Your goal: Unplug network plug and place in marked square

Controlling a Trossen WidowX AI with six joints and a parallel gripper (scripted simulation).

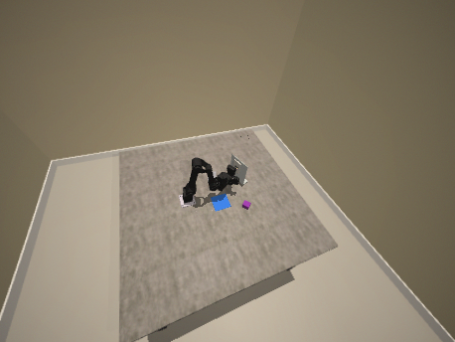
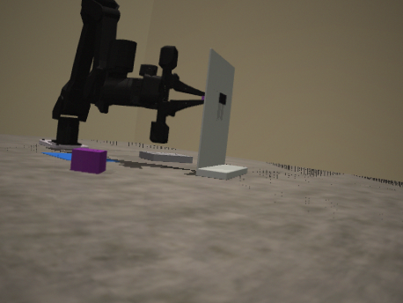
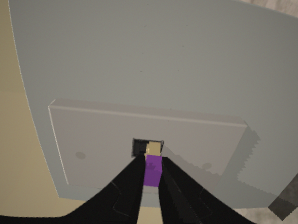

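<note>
The white upright panel is 4 cm below my gripper tip, 3 cm ahead of it and 1 cm to the left of it. Also, from my gripper tip: network plug (1 cm ahead); flat grey slab (17 cm behind, 13 cm below, 8 cm to the left); blue marked square (18 cm behind, 16 cm to the right, 14 cm below).
</note>
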